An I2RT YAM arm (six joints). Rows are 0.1 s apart.
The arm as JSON. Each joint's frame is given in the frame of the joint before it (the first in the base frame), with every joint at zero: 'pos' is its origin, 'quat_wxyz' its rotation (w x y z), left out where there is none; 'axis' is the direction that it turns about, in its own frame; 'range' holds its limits. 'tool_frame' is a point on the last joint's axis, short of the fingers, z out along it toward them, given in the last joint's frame.
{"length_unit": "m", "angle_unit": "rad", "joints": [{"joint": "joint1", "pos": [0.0, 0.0, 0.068], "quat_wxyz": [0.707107, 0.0, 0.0, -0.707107], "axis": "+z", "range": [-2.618, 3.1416]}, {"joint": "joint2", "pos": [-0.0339, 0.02, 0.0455], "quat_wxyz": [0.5, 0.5, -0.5, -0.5], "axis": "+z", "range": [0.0, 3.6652]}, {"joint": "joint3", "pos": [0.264, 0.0, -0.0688], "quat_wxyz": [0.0, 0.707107, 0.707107, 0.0], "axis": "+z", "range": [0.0, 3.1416]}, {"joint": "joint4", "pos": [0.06, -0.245, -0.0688], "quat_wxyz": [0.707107, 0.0, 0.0, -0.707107], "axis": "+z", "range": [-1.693, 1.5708]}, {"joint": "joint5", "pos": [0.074, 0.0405, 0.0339], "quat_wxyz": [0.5, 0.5, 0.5, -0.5], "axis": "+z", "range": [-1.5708, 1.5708]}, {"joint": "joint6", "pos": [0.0, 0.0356, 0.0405], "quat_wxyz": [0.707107, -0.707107, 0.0, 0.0], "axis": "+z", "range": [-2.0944, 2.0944]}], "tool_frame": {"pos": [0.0, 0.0, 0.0], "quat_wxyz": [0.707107, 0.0, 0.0, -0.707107]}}
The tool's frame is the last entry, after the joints.
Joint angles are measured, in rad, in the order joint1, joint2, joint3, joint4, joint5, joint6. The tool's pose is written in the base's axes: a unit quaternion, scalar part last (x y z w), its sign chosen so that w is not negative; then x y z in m. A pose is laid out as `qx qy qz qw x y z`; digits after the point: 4 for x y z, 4 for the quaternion.
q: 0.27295, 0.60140, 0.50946, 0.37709, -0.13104, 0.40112
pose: -0.0140 0.6003 0.3012 0.7408 0.1496 0.0467 0.3309
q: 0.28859, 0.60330, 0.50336, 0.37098, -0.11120, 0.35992
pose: -0.0227 0.6053 0.2851 0.7428 0.1501 0.0487 0.3278
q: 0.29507, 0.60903, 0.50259, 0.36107, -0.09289, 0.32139
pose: -0.0287 0.6114 0.2668 0.7445 0.1515 0.0495 0.3257
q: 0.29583, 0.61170, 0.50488, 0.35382, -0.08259, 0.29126
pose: -0.0340 0.6140 0.2523 0.7471 0.1522 0.0495 0.3254
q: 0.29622, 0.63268, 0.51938, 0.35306, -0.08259, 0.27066
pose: -0.0404 0.6165 0.2443 0.7474 0.1557 0.0506 0.3275
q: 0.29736, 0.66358, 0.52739, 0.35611, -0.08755, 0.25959
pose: -0.0459 0.6239 0.2406 0.7421 0.1614 0.0527 0.3262
